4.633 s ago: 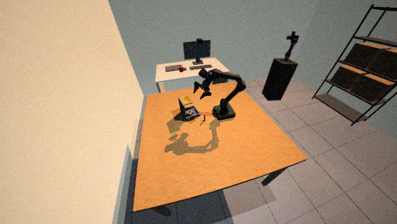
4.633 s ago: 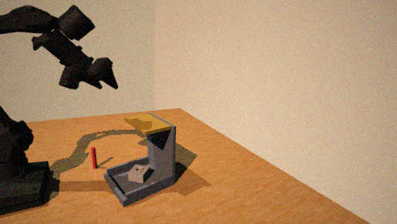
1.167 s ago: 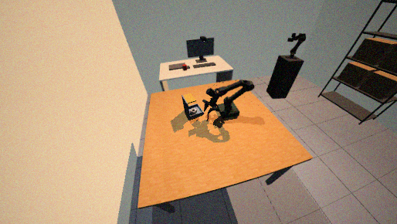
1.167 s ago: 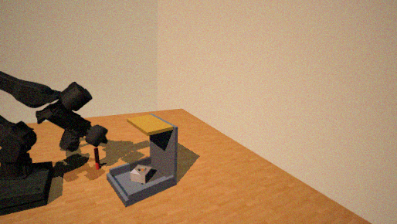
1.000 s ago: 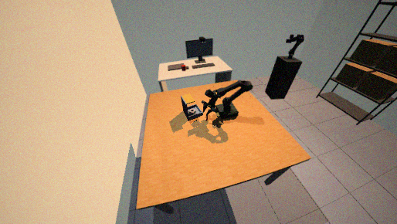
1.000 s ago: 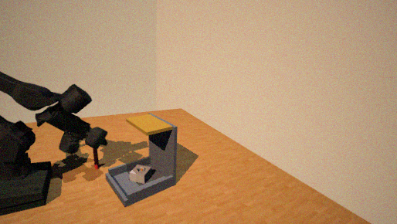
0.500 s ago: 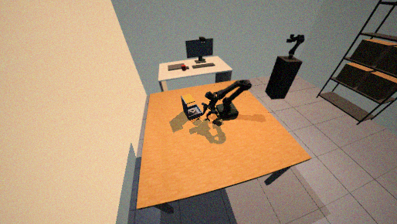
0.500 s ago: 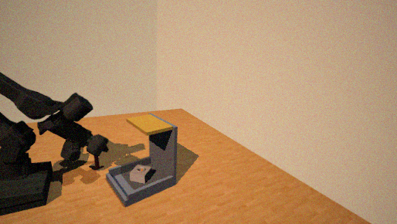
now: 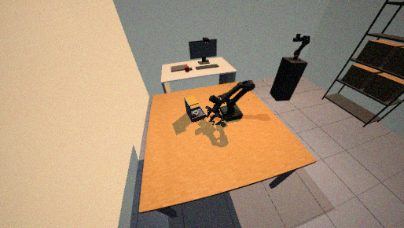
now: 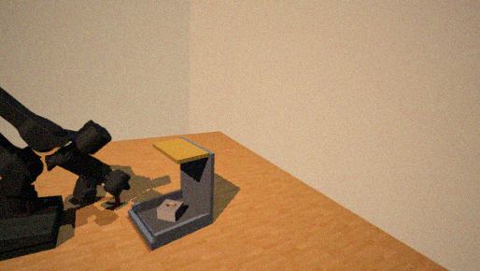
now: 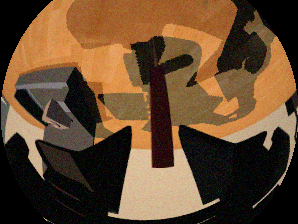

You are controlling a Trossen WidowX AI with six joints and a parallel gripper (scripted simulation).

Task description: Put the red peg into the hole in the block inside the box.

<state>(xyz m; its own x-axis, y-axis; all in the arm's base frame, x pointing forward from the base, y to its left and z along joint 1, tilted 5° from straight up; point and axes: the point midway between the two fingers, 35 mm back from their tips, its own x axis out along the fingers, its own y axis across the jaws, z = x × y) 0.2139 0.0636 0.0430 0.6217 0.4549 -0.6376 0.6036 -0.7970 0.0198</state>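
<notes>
The red peg is 2 cm behind my gripper tip, 2 cm to the right of it and 1 cm below it. Also, from my gripper tip: back wall 20 cm ahead, 10 cm to the right, 6 cm above; yellow roof 15 cm ahead, 12 cm to the right, 15 cm above.
</notes>
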